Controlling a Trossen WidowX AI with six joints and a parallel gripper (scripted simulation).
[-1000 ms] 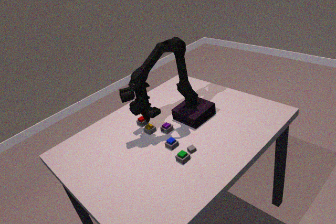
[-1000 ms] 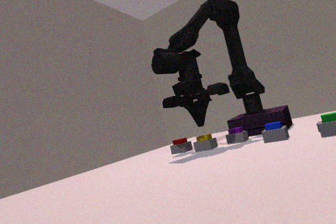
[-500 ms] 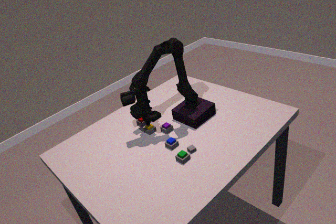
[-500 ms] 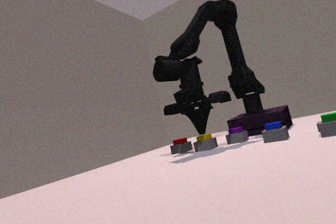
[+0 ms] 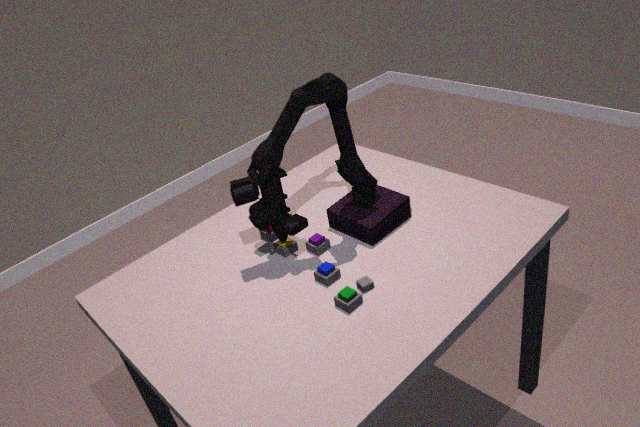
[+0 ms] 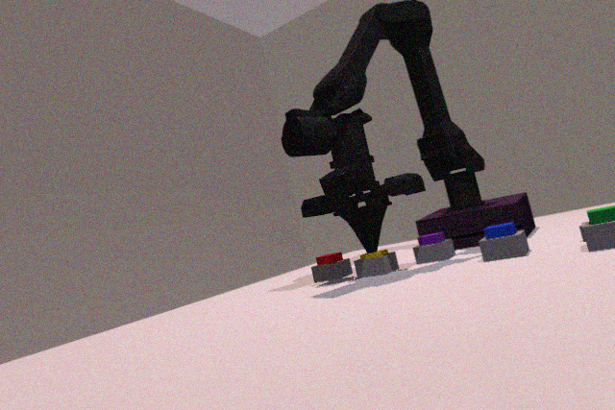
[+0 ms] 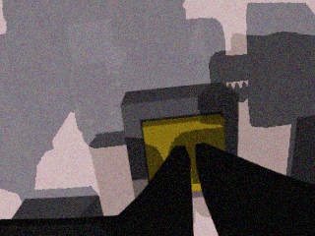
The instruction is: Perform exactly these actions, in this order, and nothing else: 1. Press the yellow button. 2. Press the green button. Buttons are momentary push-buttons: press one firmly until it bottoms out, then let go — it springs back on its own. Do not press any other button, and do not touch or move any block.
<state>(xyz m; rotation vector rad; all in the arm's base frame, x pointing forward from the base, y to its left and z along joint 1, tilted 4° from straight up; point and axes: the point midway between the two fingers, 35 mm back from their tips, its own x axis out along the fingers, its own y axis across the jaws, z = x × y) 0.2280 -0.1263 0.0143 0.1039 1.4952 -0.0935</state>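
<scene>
Now: the yellow button 1 cm below my gripper tip. The rest, counted from my gripper tip: blue button 18 cm to the left, 4 cm ahead; then purple button 8 cm to the left, 5 cm behind; then red button 9 cm to the right, 4 cm behind.
</scene>
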